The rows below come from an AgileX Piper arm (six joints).
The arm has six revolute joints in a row. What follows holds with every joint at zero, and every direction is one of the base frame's. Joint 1 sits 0.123 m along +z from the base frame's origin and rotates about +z. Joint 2 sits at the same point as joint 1 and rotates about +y. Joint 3 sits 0.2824 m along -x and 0.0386 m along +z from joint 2 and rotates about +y. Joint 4 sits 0.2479 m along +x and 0.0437 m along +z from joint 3 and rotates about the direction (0.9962, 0, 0.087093). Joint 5 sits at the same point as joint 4 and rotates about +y. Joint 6 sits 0.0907 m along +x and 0.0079 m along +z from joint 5 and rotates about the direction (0.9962, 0, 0.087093). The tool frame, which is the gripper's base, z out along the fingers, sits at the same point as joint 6; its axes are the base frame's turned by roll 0, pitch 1.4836 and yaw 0 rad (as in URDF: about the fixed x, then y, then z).
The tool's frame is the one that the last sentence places.
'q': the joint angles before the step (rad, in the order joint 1, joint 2, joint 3, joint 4, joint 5, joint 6). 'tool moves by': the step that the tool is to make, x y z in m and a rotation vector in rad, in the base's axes. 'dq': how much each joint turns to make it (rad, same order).
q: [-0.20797 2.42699 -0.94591 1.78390 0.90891 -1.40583]
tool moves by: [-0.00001 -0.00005 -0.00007 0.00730 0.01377 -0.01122]
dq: [0.00001 0.00000 0.00000 0.00002 -0.00096 0.01917]
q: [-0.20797 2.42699 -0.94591 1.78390 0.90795 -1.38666]
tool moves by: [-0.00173 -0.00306 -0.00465 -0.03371 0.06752 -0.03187]
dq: [-0.00002 -0.00001 0.00002 -0.01630 -0.06276 0.06156]
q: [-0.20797 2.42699 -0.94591 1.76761 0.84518 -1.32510]
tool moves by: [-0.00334 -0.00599 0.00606 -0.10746 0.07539 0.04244]
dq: [-0.00001 -0.04838 0.00002 -0.15206 -0.12123 0.12153]
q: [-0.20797 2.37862 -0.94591 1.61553 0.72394 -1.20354]
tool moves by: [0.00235 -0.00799 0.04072 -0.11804 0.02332 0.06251]
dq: [0.00001 -0.15205 -0.00001 -0.29211 -0.08127 0.25248]
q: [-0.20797 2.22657 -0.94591 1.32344 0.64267 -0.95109]
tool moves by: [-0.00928 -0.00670 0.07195 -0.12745 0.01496 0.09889]
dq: [-0.00001 -0.24791 0.00091 -0.45388 0.05039 0.38610]
